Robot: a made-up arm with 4 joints.
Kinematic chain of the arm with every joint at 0, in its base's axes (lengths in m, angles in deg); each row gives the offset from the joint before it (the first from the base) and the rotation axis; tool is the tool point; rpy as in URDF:
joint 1: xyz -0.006 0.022 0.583 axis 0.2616 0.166 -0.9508
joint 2: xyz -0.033 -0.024 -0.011 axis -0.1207 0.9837 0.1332
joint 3: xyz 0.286 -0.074 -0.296 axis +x
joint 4: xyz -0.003 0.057 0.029 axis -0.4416 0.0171 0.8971
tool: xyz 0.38 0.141 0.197 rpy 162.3 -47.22 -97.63
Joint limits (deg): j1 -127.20..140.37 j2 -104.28..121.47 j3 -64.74..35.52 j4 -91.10..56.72
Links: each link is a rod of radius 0.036 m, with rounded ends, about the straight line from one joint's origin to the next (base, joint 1, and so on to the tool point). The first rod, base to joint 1, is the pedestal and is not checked.
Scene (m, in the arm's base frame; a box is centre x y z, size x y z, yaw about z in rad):
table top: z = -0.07
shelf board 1: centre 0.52 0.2 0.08 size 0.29 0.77 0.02 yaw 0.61
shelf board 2: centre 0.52 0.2 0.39 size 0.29 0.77 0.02 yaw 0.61
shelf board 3: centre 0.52 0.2 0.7 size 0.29 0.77 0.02 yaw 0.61
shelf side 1: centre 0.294 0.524 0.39 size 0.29 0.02 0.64 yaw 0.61
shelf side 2: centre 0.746 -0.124 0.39 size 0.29 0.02 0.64 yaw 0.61
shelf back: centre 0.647 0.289 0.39 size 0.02 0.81 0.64 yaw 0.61
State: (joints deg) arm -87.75 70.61 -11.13 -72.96
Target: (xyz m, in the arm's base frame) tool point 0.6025 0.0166 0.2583
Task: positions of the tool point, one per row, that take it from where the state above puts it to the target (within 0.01 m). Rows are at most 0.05 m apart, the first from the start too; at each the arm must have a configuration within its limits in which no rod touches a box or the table.
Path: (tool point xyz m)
1: 0.5720 0.0501 0.2600
2: 0.6025 0.0167 0.2583

